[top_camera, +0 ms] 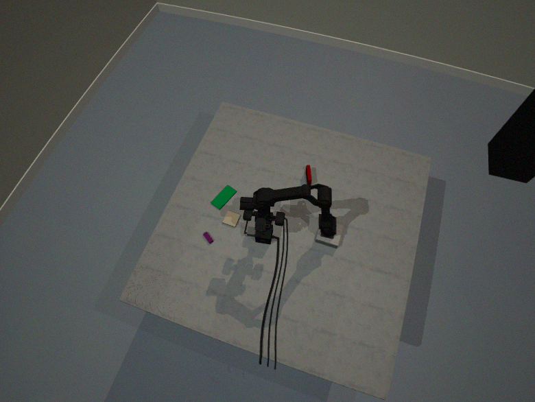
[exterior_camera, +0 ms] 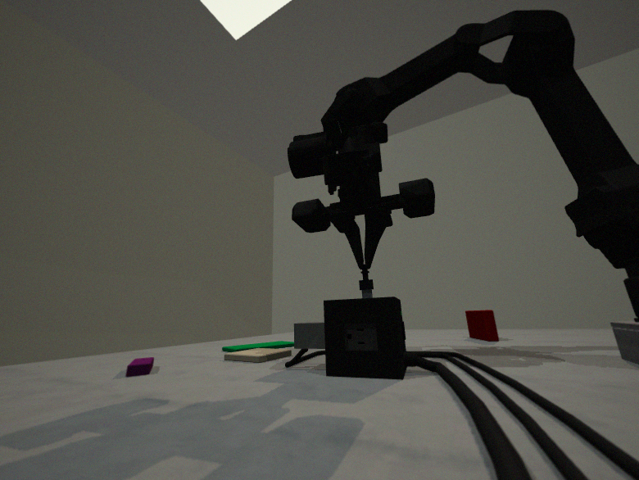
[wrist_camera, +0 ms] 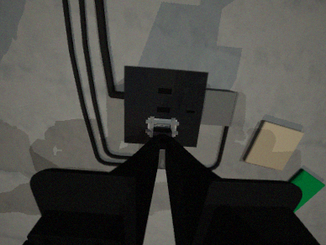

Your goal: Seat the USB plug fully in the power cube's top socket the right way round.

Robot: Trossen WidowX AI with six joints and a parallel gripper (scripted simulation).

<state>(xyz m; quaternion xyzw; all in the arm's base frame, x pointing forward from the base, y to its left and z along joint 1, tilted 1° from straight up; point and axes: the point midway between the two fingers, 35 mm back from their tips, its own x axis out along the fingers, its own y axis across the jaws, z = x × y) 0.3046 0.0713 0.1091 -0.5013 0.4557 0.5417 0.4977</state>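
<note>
Now: gripper tip 20 mm above the USB plug. Also, from my gripper tip: purple block (270 mm ahead, 110 mm below, 100 mm to the left); then beige tile (190 mm ahead, 110 mm below, 30 mm to the right); then green flat plate (270 mm ahead, 140 mm to the right, 110 mm below).
</note>
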